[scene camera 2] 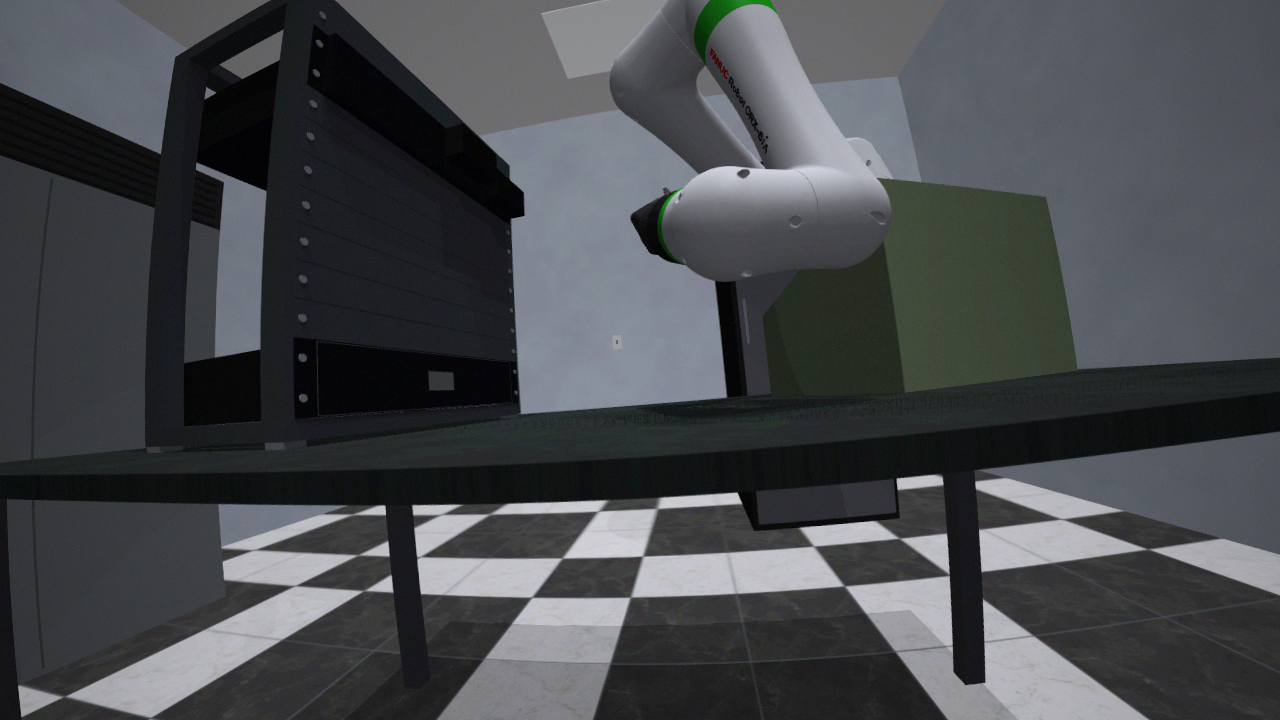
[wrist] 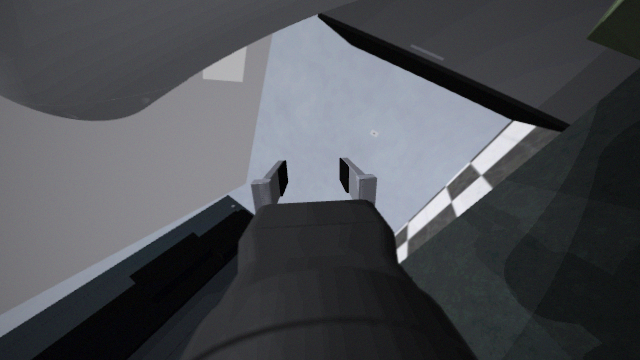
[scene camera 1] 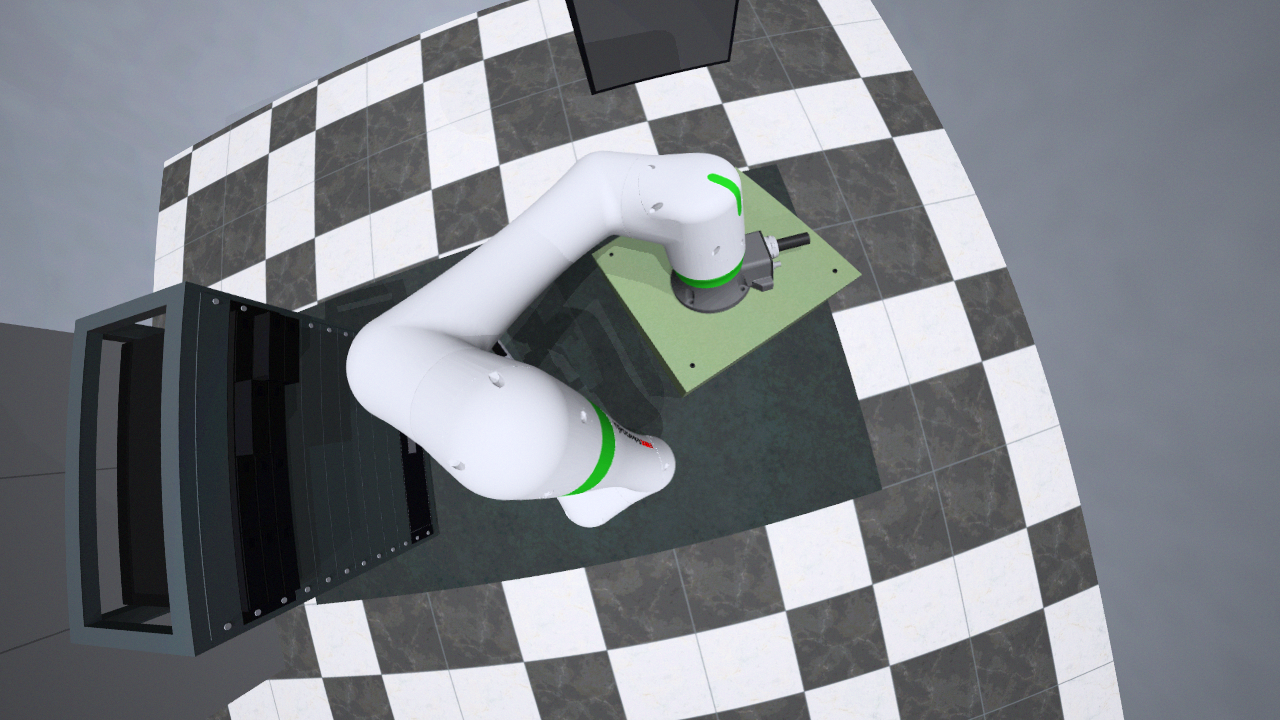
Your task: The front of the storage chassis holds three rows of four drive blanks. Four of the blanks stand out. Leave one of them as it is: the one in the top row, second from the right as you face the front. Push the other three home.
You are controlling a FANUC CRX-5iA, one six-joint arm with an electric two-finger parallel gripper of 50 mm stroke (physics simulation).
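Places are measured from the arm's base along level axes (x left, y up, z ahead), in centimetres.
Pixels of known places: gripper, fingertip midpoint: (wrist: 313,170); arm's base, origin of the base link: (scene camera 1: 711,278).
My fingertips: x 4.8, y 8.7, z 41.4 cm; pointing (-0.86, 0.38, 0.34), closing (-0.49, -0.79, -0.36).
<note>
Ahead of a thing's pixels: the offset from my fingertips to its top centre. "pt": to the spot under its first point. Level surfaces: height alone.
The black storage chassis @(pt dx +18.4, dy +15.5, dz +34.2 cm) (scene camera 1: 261,501) (scene camera 2: 384,98) (wrist: 100,320) sits high in the rack. In scene camera 2, dark blanks stand out from its front: one block @(pt dx +11.4, dy +15.8, dz +31.3 cm) (scene camera 2: 457,140) near the middle and another @(pt dx -5.2, dy +12.9, dz +29.0 cm) (scene camera 2: 512,195) toward the far end. A raised dark block @(dx +5.6, dy +18.9, dz +35.8 cm) (wrist: 167,257) shows on the chassis in the wrist view, and raised dark parts @(pt dx -4.5, dy +14.2, dz +29.1 cm) (scene camera 1: 279,349) show in scene camera 1. Rows and single blanks are too dark to tell apart. My gripper (wrist: 313,170) is open and empty, off to the side of the rack front. The arm hides it in scene camera 1, and its fingers are hidden in scene camera 2.
The rack (scene camera 1: 189,465) (scene camera 2: 279,268) stands on the dark table @(dy -32.9 cm) (scene camera 1: 760,465) (scene camera 2: 716,447). A black unit (scene camera 2: 384,380) sits low in it. The arm's green pedestal (scene camera 1: 760,322) (scene camera 2: 984,286) stands on the table. A dark cabinet (scene camera 1: 662,44) (wrist: 450,30) stands beyond the table.
</note>
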